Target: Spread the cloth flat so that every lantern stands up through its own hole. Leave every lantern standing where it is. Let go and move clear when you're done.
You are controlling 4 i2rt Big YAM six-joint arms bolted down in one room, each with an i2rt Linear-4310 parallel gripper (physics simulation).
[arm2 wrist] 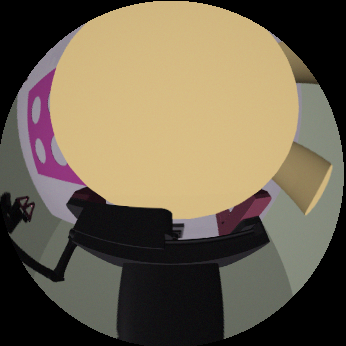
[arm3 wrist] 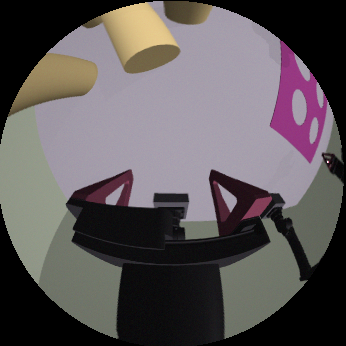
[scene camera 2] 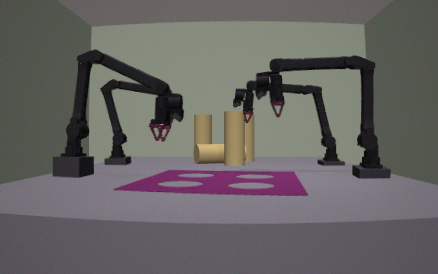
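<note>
A magenta cloth [arm2 wrist: 42, 130] [arm3 wrist: 282, 112] [scene camera 2: 220, 187] lies flat with several round holes and no lantern through them. Three tan lanterns [scene camera 2: 203, 130] [scene camera 2: 234, 137] [scene camera 2: 250, 137] stand upright behind it, and a fourth lantern [scene camera 2: 212, 153] lies on its side among them. Arm2's gripper [arm2 wrist: 169, 192] is open; a tan lantern [arm2 wrist: 175, 105] fills most of its wrist view and hides the fingertips. Another lantern [arm2 wrist: 300, 172] shows at the right. Arm3's gripper [arm3 wrist: 171, 172] is open and empty, with lanterns [arm3 wrist: 142, 37] [arm3 wrist: 60, 80] [arm3 wrist: 187, 12] beyond it.
In the scene view, grippers hang above the table [scene camera 2: 220, 207] at front left [scene camera 2: 160, 134], front right [scene camera 2: 277, 110] and back right [scene camera 2: 248, 117]; another is partly hidden at back left. Another arm's gripper shows in the arm2 view [arm2 wrist: 25, 207] and the arm3 view [arm3 wrist: 328, 161].
</note>
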